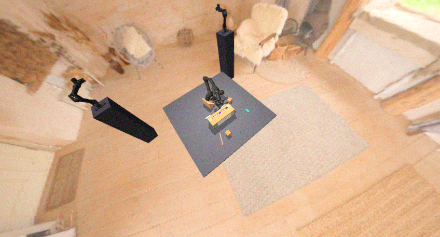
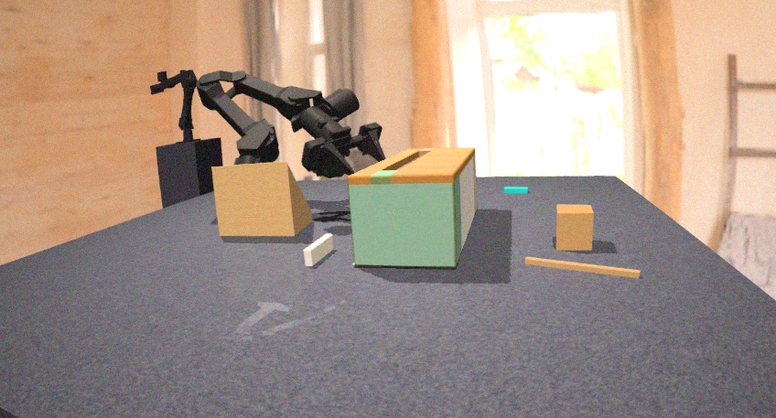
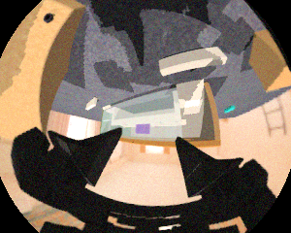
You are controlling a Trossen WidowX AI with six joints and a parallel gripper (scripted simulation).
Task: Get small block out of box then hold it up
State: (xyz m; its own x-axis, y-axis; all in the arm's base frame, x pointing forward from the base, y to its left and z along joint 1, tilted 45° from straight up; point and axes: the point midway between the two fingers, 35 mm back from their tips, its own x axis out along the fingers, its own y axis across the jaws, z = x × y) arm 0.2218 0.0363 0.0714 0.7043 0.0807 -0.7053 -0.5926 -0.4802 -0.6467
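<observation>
My gripper tip is 90 mm short of the purple block, 80 mm to the left of it and 20 mm above it. The rest, counted from my gripper tip: teal piece 300 mm ahead, 270 mm to the left, 100 mm below; thin wooden stick 350 mm ahead, 310 mm to the right, 100 mm below.
</observation>
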